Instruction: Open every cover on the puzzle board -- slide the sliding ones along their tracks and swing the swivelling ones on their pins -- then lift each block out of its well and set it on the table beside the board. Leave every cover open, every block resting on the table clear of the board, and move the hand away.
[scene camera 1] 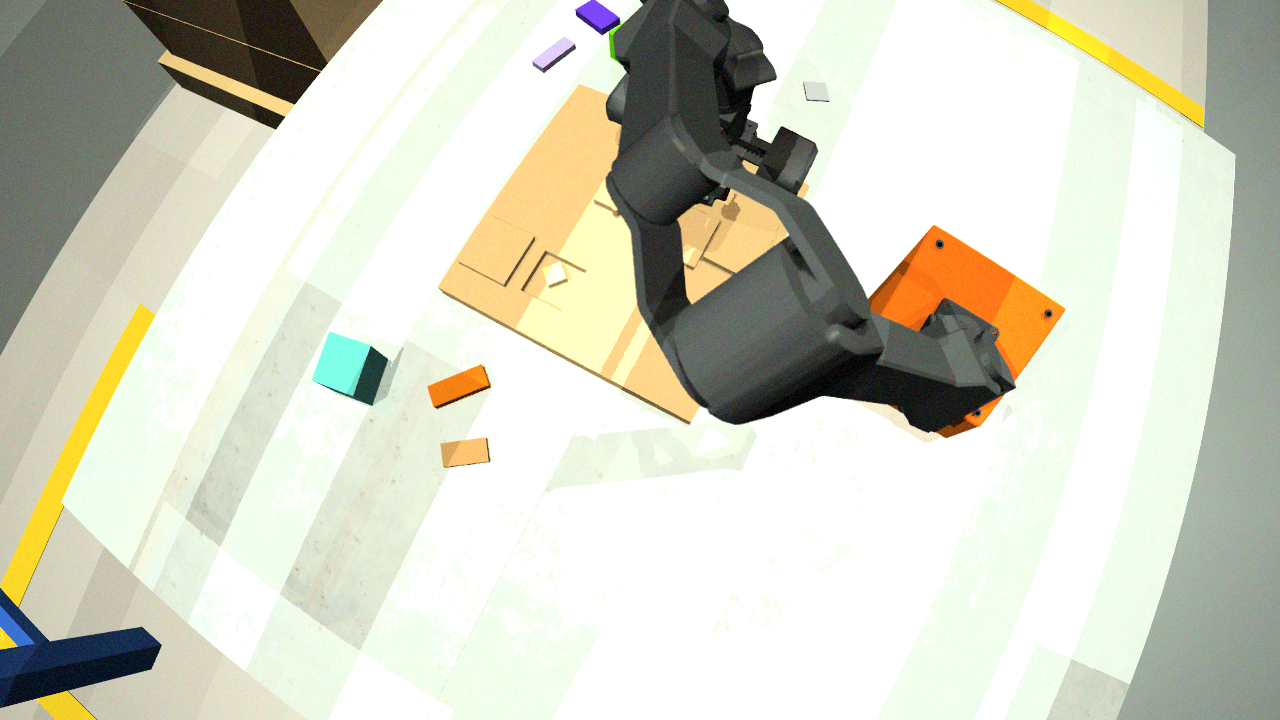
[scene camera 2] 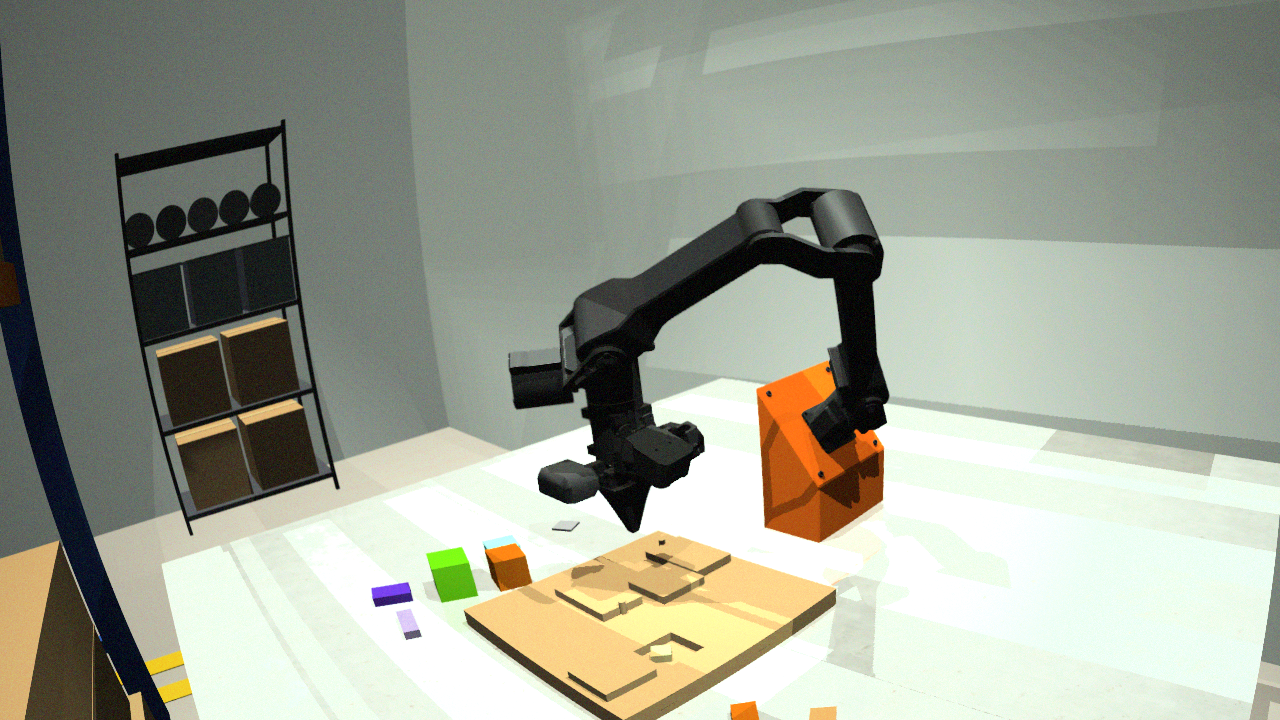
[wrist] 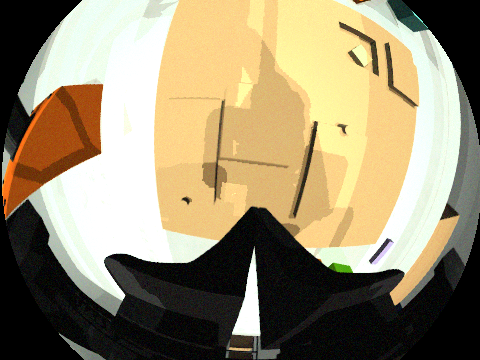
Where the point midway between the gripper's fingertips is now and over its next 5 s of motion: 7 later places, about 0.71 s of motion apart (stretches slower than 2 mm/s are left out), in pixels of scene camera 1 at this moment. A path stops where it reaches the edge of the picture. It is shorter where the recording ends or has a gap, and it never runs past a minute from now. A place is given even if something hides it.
My gripper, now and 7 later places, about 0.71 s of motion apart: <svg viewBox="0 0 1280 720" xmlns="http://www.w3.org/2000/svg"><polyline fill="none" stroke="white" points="704,173 703,178 701,187 701,197 692,210 682,225 673,241 665,258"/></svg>
